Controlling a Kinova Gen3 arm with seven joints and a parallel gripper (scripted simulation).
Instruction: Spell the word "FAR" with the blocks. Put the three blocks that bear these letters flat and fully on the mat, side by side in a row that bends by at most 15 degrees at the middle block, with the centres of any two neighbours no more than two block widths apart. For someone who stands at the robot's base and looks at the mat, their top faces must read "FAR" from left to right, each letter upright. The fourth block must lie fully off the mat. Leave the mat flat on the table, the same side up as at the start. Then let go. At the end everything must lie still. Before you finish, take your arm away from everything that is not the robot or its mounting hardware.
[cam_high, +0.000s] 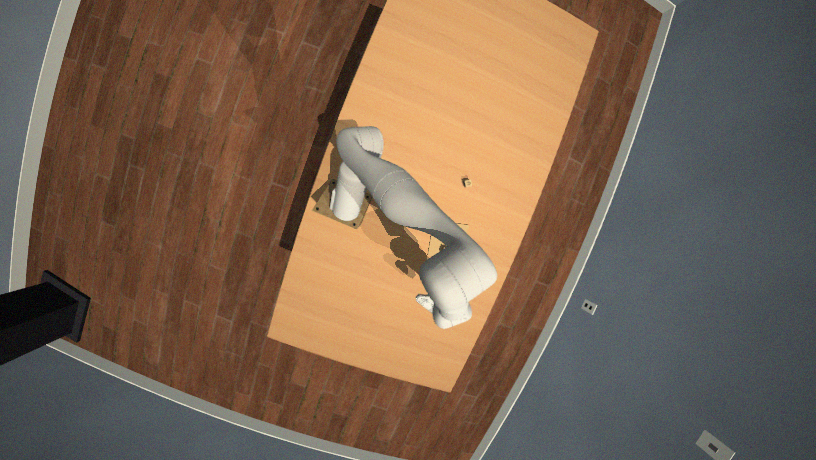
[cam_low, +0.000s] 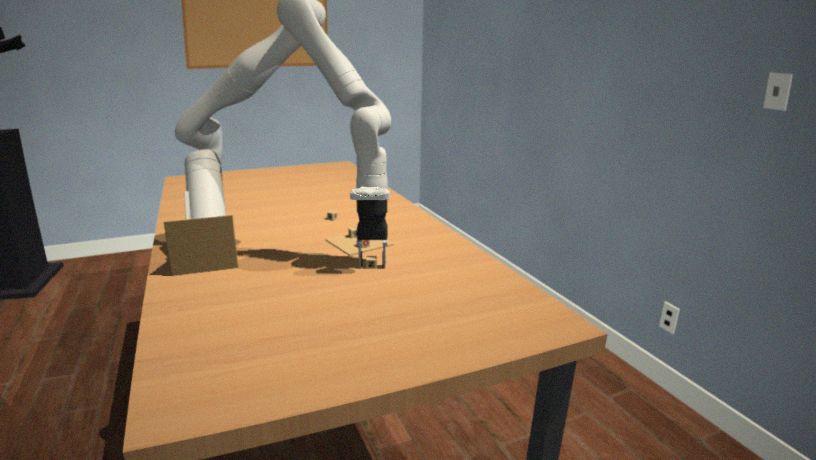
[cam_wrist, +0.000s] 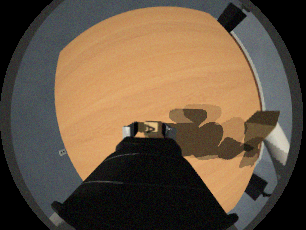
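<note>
My hand is 10 mm past the tan mat, 170 mm to the right of it and 20 mm above it.
</note>
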